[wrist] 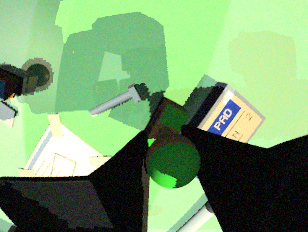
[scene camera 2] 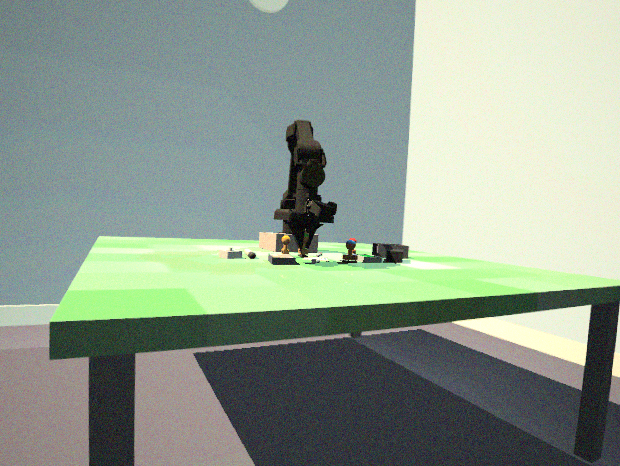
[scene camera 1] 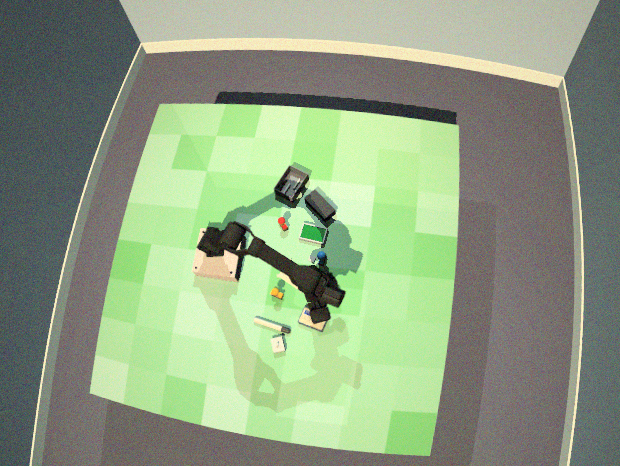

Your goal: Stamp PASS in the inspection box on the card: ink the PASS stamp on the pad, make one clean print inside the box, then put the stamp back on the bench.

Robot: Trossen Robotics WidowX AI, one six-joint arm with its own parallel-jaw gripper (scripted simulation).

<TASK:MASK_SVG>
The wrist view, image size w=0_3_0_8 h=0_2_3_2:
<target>gripper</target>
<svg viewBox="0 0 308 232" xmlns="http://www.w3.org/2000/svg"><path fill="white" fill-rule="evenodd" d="M146 131L139 132L133 140L127 141L113 157L105 161L104 165L98 166L89 176L1 176L0 209L13 225L17 226L13 232L147 232L150 176L146 168L146 154L150 145ZM182 125L181 136L186 139L189 137L196 145L196 151L200 156L200 169L196 178L202 185L223 232L308 232L308 135L263 148L260 145L256 147L235 139L227 139L206 129Z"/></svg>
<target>green-knobbed stamp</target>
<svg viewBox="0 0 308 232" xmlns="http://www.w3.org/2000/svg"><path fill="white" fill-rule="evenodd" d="M162 96L145 127L150 145L149 151L146 154L146 168L151 180L154 180L155 184L165 186L165 188L178 189L190 184L194 180L200 169L200 156L198 151L196 151L196 145L192 143L189 137L186 139L186 137L179 135L182 125L185 125L187 120L190 119L190 113L182 105Z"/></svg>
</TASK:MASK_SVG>
